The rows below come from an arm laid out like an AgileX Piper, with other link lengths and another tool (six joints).
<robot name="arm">
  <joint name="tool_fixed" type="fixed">
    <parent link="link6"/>
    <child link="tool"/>
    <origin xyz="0.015 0.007 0.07" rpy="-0.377 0 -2.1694"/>
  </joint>
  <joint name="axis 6" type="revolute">
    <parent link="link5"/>
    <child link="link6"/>
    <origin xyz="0.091 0 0" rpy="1.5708 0 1.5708"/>
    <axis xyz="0 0 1"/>
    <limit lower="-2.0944" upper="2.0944"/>
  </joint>
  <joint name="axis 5" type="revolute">
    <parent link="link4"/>
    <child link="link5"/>
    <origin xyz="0 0 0" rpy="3.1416 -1.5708 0"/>
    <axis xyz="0 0 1"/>
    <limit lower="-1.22" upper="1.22"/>
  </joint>
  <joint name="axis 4" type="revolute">
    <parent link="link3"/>
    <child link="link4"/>
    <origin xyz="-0.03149 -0.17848 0" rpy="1.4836 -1.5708 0"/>
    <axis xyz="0 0 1"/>
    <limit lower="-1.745" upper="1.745"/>
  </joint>
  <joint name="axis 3" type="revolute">
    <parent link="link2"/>
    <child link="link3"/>
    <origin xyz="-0.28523 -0.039 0" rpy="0 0 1.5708"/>
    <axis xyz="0 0 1"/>
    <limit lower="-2.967" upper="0"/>
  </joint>
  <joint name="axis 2" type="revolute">
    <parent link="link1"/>
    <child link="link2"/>
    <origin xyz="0 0 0" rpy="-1.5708 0 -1.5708"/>
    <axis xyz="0 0 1"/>
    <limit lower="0" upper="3.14"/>
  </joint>
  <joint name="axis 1" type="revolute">
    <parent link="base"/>
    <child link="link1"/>
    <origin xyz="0 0 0.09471" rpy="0 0 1.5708"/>
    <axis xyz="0 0 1"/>
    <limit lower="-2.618" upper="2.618"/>
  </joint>
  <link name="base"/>
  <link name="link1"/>
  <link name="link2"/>
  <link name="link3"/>
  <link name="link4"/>
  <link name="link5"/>
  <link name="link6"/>
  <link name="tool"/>
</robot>
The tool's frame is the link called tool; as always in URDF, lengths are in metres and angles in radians.
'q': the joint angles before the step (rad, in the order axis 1, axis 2, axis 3, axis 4, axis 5, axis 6). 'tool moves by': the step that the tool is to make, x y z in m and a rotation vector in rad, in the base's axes. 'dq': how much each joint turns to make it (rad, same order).
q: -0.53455, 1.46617, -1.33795, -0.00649, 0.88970, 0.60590
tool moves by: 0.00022, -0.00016, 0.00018, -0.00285, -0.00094, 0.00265
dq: 0.00001, 0.00001, -0.00003, -0.00001, -0.00225, -0.00328
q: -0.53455, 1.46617, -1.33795, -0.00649, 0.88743, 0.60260
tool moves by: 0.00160, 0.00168, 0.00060, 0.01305, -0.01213, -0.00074
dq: 0.00000, 0.00001, -0.00004, 0.01741, -0.00376, 0.00002
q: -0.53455, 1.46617, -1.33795, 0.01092, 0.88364, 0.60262
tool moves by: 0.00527, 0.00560, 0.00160, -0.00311, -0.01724, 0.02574
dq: 0.02288, -0.00001, 0.00002, 0.00859, -0.01645, -0.00436
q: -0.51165, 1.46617, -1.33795, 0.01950, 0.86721, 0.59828
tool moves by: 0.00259, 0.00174, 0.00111, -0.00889, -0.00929, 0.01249
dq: 0.01075, -0.00001, -0.00002, -0.00176, -0.01237, -0.00242
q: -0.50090, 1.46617, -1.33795, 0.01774, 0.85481, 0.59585
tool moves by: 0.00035, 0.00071, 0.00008, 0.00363, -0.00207, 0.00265
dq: -0.00002, 0.00000, -0.00002, 0.00654, 0.00000, -0.00377
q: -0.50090, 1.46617, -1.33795, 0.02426, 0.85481, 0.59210
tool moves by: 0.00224, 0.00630, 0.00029, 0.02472, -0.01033, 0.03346
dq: -0.00001, -0.00002, -0.00001, 0.05499, 0.00462, -0.04543
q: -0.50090, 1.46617, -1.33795, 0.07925, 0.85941, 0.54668
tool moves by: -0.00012, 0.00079, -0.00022, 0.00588, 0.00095, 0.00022
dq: 0.00001, -0.00001, -0.00002, 0.00478, 0.00371, -0.00014
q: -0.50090, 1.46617, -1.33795, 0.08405, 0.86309, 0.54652
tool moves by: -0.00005, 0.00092, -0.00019, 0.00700, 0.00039, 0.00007
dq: -0.00001, 0.00000, -0.00002, 0.00594, 0.00374, 0.00000
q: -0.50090, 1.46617, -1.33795, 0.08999, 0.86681, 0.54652
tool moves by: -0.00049, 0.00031, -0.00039, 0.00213, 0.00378, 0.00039
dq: -0.00003, 0.00000, -0.00003, 0.00006, 0.00439, -0.00004
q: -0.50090, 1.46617, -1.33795, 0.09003, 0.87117, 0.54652
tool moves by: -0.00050, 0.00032, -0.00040, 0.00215, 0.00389, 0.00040
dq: 0.00001, 0.00001, -0.00003, -0.00001, 0.00449, 0.00002
